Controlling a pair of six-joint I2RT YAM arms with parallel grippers.
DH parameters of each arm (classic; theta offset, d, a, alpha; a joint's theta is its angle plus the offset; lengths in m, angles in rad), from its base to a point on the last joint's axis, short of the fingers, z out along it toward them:
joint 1: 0 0.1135 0.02 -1.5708
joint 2: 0 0 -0.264 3.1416
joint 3: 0.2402 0 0.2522 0
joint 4: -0.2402 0 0.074 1.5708
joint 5: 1.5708 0 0 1.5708
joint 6: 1.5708 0.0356 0 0
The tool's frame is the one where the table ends.
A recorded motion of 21 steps. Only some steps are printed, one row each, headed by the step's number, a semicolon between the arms.
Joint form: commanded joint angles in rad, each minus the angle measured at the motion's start. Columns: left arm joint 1, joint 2, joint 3, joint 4, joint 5, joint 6; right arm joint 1, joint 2, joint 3, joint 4, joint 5, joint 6.
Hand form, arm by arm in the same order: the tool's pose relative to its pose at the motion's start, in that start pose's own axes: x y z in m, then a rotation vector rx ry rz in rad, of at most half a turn. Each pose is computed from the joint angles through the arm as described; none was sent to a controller.
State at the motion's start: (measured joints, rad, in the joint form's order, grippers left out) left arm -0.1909 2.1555 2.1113 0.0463 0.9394 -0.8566; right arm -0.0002 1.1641 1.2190 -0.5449 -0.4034 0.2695
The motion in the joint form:
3: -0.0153 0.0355 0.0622 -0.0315 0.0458 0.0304; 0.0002 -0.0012 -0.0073 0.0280 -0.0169 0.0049
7: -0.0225 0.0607 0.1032 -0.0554 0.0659 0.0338; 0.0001 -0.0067 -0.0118 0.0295 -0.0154 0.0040
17: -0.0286 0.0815 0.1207 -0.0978 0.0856 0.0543; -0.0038 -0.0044 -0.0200 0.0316 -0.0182 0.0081
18: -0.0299 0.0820 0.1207 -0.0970 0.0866 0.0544; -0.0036 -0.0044 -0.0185 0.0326 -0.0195 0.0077
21: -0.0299 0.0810 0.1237 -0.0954 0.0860 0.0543; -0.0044 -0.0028 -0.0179 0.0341 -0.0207 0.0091
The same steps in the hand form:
3: 0.0007 -0.0016 0.0097 0.0387 0.0474 0.0265; -0.0009 0.0006 0.0008 -0.0218 -0.0147 -0.0040
7: 0.0009 -0.0008 0.0152 0.0536 0.0707 0.0232; -0.0001 0.0007 -0.0002 -0.0209 -0.0174 -0.0058
17: 0.0058 0.0060 0.0202 0.0526 0.1066 0.0059; 0.0016 -0.0015 0.0015 -0.0184 -0.0108 0.0033
18: 0.0062 0.0059 0.0208 0.0543 0.1082 0.0063; 0.0012 -0.0012 0.0013 -0.0205 -0.0126 0.0018
21: 0.0054 0.0045 0.0205 0.0562 0.1056 0.0108; 0.0009 -0.0015 0.0016 -0.0211 -0.0130 0.0033

